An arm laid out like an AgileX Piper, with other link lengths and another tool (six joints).
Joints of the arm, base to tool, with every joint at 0 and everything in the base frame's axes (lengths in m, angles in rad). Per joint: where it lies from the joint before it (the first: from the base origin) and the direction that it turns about. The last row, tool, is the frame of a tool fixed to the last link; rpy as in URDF.
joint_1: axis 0 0 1 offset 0 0 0.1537
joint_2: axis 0 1 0 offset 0 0 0
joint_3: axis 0 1 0 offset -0.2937 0 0.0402
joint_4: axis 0.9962 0 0.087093 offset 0.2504 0 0.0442
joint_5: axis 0 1 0 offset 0 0 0
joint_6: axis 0.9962 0 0.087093 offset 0.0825 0 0.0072
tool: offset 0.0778 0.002 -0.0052 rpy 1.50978 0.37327 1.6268
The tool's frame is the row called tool.
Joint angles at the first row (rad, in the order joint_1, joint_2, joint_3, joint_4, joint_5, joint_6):
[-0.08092 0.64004 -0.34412 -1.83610 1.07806 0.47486]
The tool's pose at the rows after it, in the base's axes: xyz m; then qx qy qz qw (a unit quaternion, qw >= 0):
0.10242 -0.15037 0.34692 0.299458 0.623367 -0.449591 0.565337
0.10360 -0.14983 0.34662 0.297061 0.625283 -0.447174 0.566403
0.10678 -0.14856 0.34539 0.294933 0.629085 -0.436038 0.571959
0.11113 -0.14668 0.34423 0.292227 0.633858 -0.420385 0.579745
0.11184 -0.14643 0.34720 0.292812 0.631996 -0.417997 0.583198
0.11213 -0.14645 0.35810 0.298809 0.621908 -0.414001 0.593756
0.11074 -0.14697 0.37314 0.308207 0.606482 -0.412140 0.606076
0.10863 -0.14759 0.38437 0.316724 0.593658 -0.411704 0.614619
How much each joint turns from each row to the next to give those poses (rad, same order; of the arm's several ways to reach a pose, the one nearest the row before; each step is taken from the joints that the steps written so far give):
[0.00004 -0.00002 -0.00001 0.00003 -0.01030 -0.01955]
[0.00184 -0.00001 0.00000 -0.00001 -0.00634 0.00001]
[-0.00004 0.00006 0.00003 -0.00006 -0.02201 0.01464]
[0.00001 -0.00004 -0.00162 0.00004 -0.03041 0.01967]
[0.00006 -0.00002 -0.00947 0.00003 -0.00402 -0.00005]
[0.00007 0.00004 -0.03256 -0.00001 0.00008 0.00004]
[-0.00012 -0.00003 -0.04387 -0.00002 0.00820 -0.00381]
[-0.00001 0.00003 -0.03258 -0.00002 0.01071 -0.00228]

